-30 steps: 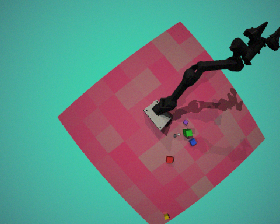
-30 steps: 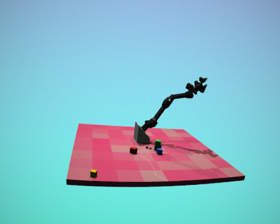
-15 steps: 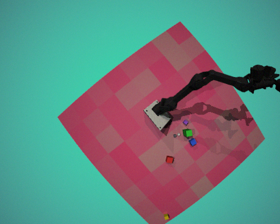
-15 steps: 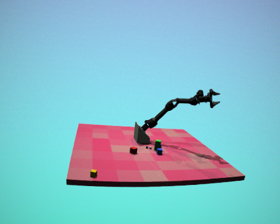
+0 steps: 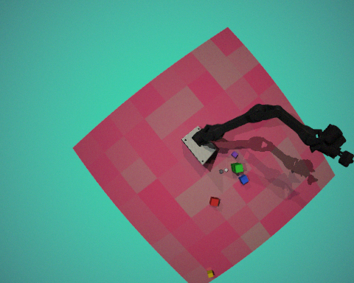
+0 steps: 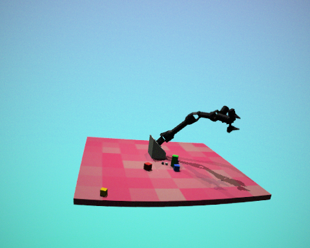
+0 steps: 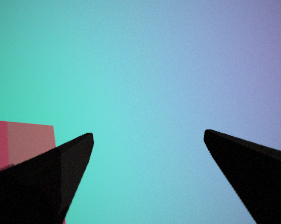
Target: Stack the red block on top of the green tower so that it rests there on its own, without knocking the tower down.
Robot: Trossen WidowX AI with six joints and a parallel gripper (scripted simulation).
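Right now my gripper tip is 62 cm to the left of the red block, 40 cm above it and 18 cm past it. Also, from my gripper tip: yellow block: 98 cm to the right, 40 cm below, 22 cm ahead; blue block: 40 cm to the right, 40 cm below, 16 cm behind.
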